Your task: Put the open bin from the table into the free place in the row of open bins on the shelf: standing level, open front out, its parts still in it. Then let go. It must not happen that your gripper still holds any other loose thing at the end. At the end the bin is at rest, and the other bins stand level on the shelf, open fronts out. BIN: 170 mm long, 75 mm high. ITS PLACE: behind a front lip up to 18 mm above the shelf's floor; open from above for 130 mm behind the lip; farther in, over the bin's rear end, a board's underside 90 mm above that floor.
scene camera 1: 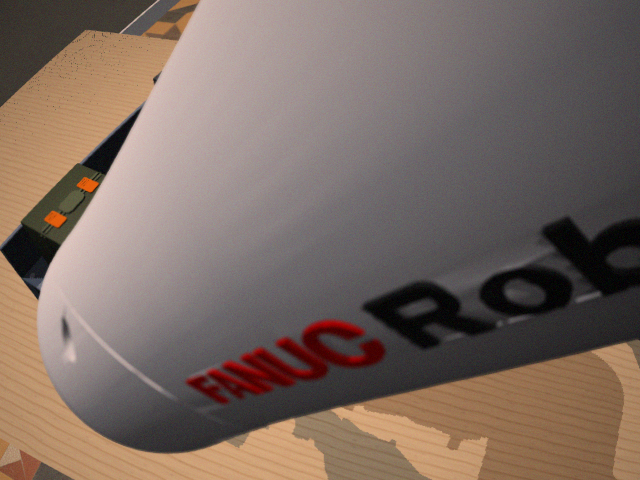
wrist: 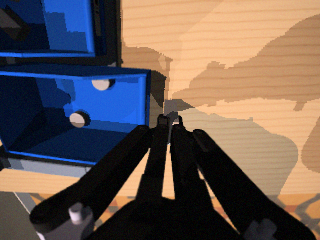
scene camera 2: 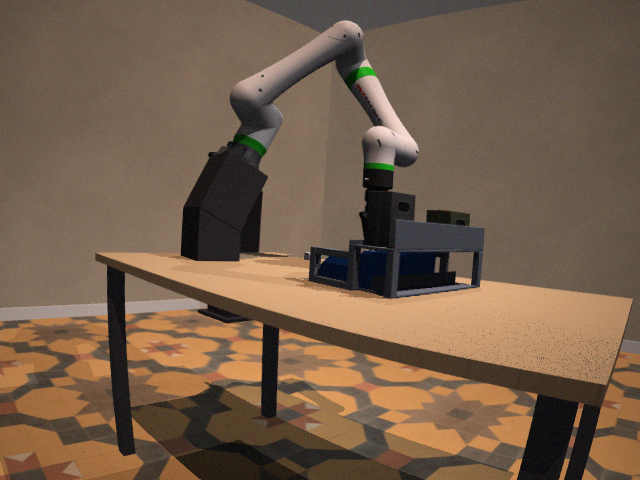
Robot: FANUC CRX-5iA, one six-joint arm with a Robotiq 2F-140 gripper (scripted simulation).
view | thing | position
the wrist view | my gripper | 169,109
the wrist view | blue bin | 43,106
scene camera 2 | blue bin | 372,263
